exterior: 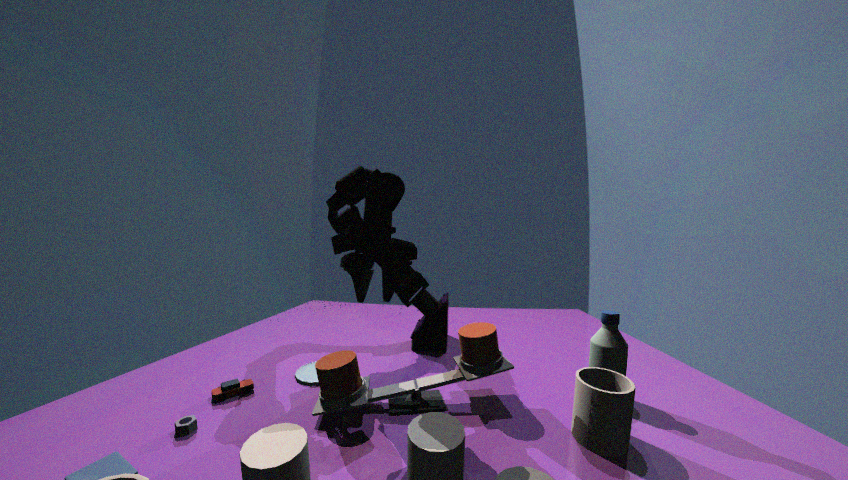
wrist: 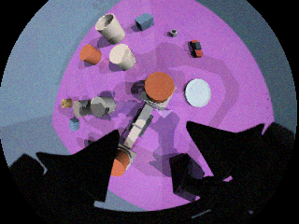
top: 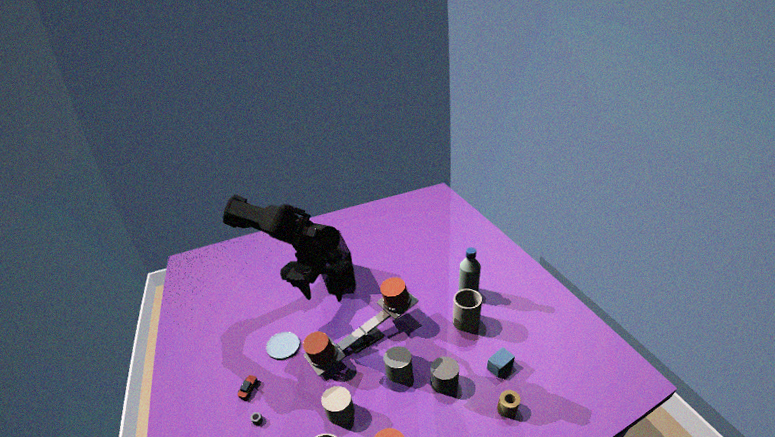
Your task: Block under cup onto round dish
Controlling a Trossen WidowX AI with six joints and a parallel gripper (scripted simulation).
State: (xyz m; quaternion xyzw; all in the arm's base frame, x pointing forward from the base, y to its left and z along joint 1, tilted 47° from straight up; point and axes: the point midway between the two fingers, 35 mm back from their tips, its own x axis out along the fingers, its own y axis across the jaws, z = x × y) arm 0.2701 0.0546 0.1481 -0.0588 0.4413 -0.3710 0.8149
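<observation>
The teal block is 4 cm ahead of my gripper tip, 4 cm to the right of it and 14 cm below it. From my gripper tip the other things lie so: nut: 18 cm ahead, 24 cm to the right, 18 cm below; then pale round dish: 5 cm behind, 15 cm to the right, 18 cm below; then toy car: 8 cm ahead, 26 cm to the right, 17 cm below.
</observation>
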